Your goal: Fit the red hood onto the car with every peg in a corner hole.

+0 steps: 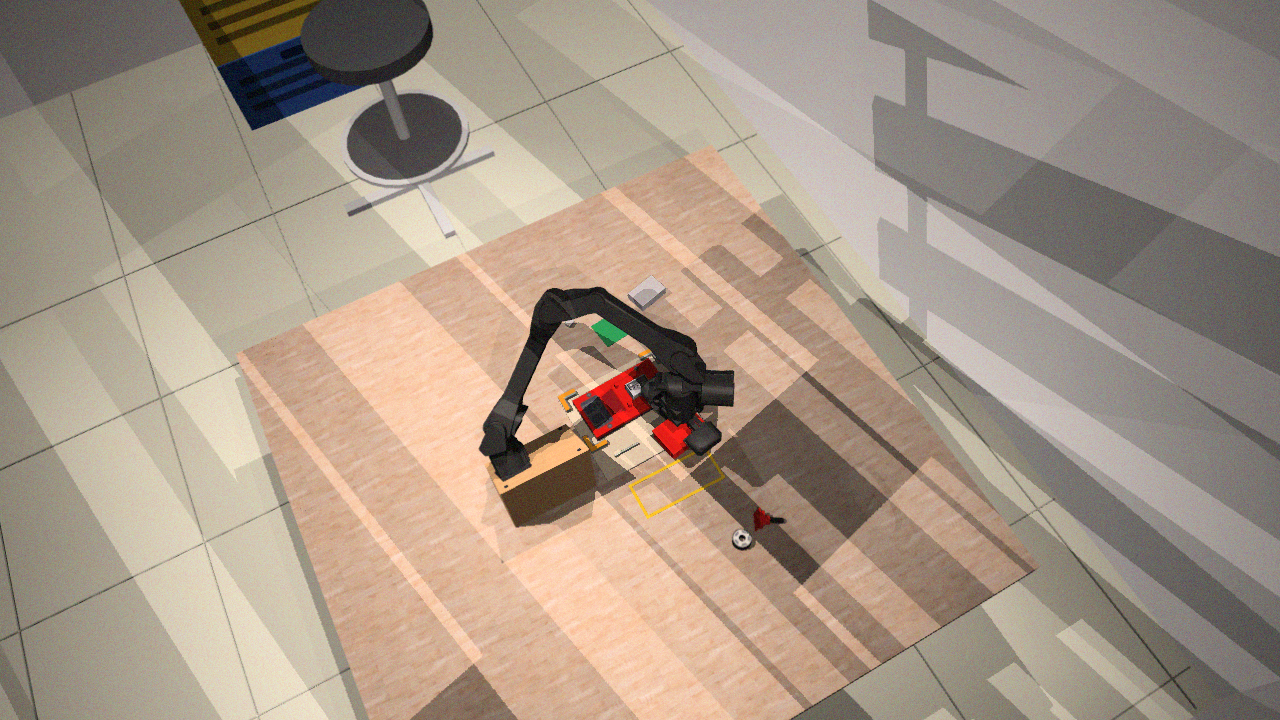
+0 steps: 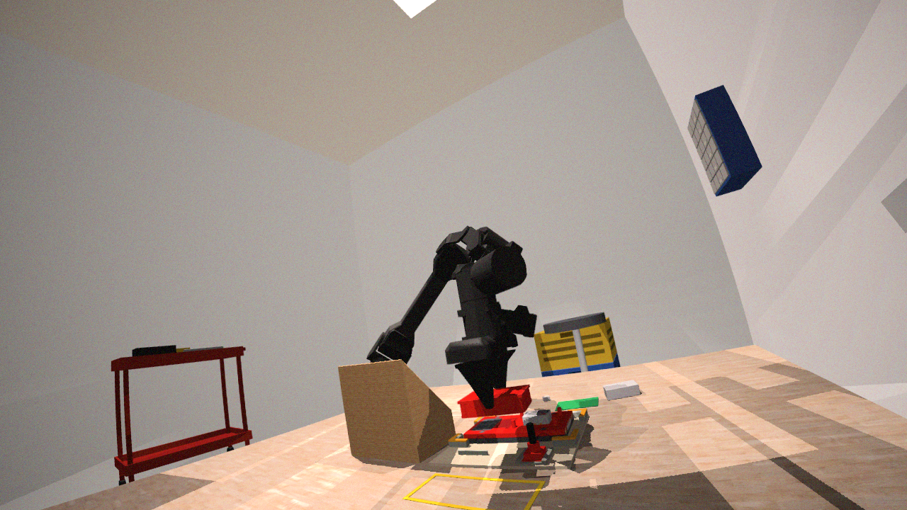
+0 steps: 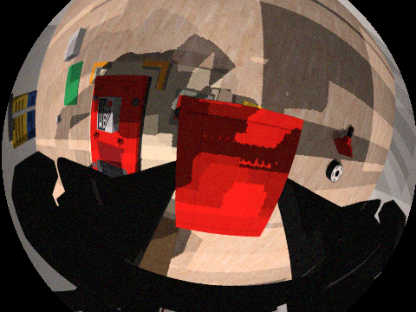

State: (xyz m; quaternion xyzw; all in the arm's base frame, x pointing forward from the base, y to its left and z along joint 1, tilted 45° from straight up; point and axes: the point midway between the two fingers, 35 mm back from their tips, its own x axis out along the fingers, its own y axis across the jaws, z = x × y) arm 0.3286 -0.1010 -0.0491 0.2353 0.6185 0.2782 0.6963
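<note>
The grey engine block lies 1 cm ahead of my gripper tip, 18 cm to the left of it and 9 cm below it. Round my gripper tip: wheel: 23 cm to the right, 11 cm below; then red hood: right at my gripper tip; then jig plate: 3 cm behind, 15 cm to the left, 10 cm below.
</note>
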